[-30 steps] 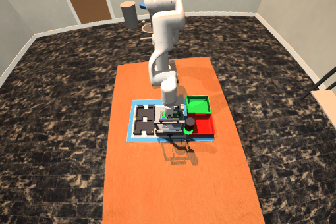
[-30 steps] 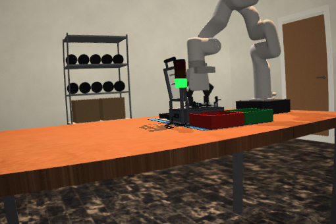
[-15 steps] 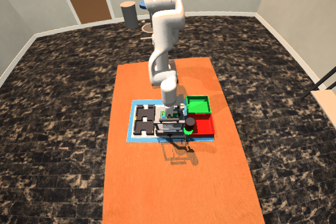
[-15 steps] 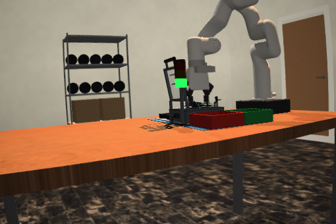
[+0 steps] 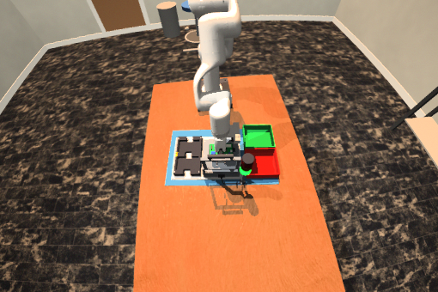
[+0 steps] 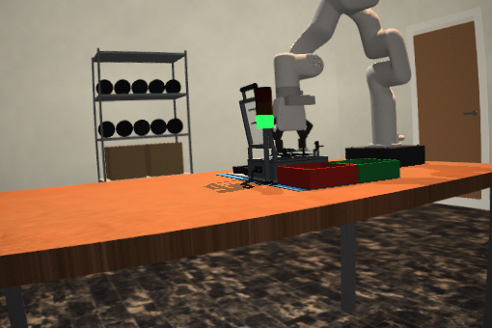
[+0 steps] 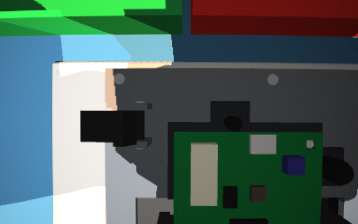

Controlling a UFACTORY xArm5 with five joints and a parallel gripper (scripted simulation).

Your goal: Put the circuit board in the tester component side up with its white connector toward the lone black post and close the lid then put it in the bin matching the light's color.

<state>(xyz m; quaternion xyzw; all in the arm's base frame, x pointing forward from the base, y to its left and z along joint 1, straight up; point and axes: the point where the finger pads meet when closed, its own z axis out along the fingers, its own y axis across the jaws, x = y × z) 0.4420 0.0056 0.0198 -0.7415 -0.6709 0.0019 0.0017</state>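
My hand is 21 cm to the right of the green bin, 8 cm past it and 7 cm above it. Also, from my hand: red bin: 19 cm to the left, 7 cm below, 7 cm ahead; green circuit board: 1 cm below; tester lid: 12 cm ahead, 10 cm above, 1 cm to the right.
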